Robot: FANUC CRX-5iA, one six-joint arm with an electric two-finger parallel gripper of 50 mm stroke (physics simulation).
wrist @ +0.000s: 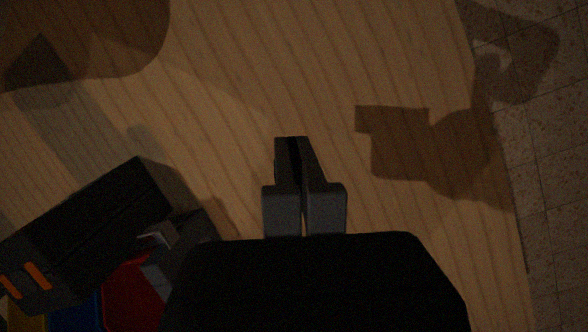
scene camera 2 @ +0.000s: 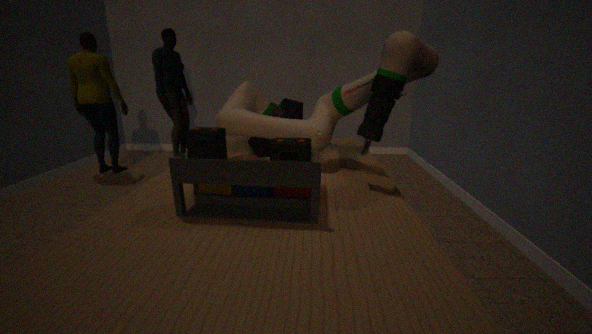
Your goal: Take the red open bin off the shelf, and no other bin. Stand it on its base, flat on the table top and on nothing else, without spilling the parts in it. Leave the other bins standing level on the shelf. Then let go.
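Frame: origin at the arm's base, x ahead, y left, z up, level; centimetres.
Where they show: gripper, fingertip midpoint: (wrist: 291,158) (scene camera 2: 363,154).
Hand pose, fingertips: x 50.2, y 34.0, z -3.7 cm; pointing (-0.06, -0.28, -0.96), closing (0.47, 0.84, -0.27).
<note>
After its pixels a point has its place.
The red bin (scene camera 2: 292,192) @[x 70.9, y 9.8, z -9.3 cm] (wrist: 131,295) @[x 58.5, y 6.1, z -10.3 cm] is in the shelf (scene camera 2: 245,172) @[x 78.6, y -1.6, z -0.8 cm], at the right end of the row in the scene view, beside the blue bin (scene camera 2: 253,191) @[x 69.9, y -1.2, z -9.4 cm] (wrist: 75,314) @[x 58.3, y -5.1, z -9.4 cm]. A yellow bin (scene camera 2: 216,189) @[x 68.7, y -12.1, z -9.3 cm] (wrist: 26,316) @[x 56.1, y -16.1, z -9.0 cm] is at the row's other end. In the wrist view the red bin is at the lower left, partly hidden by the gripper body; the parts in it cannot be made out clearly. My gripper (scene camera 2: 366,152) @[x 50.2, y 34.0, z -3.7 cm] (wrist: 291,158) @[x 50.2, y 34.0, z -3.7 cm] is shut and empty, pointing down above the table top to the right of the shelf, apart from all bins.
Two dark cases with orange marks stand on the shelf's top board: one case (scene camera 2: 206,143) @[x 73.3, y -12.3, z 5.2 cm] at the left, another (scene camera 2: 291,149) (wrist: 100,215) at the right above the red bin. The arm's links reach behind the shelf. Two people stand at the back left. The table edge (wrist: 517,235) @[x 67.8, y 44.2, z -14.0 cm] is to the right.
</note>
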